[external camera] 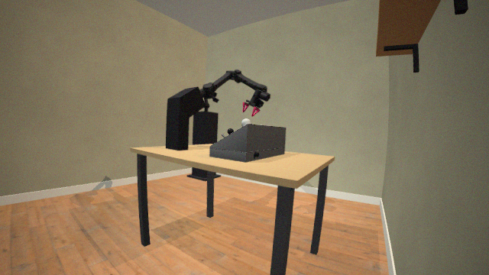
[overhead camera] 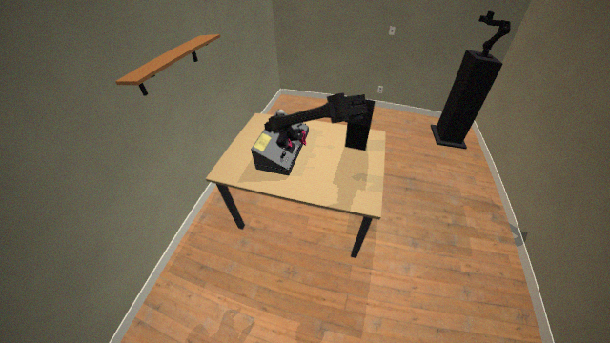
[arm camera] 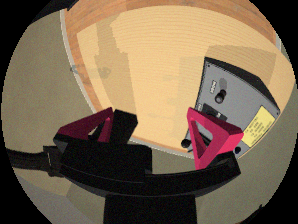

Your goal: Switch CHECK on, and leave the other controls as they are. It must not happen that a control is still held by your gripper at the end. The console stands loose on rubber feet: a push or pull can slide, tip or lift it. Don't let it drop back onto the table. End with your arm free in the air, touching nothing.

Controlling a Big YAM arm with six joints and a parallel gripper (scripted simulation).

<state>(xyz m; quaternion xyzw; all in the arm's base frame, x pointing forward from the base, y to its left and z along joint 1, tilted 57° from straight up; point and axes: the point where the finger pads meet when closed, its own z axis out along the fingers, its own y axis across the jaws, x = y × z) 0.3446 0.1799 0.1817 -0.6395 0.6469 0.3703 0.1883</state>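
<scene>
Now: hand 120 mm short of the rotary selector, 210 mm to the left of it and 180 mm above it. The rest, counted from my hand: lever 80 mm ahead, 310 mm to the right, 170 mm below; grey console 150 mm ahead, 260 mm to the right, 200 mm below.
</scene>
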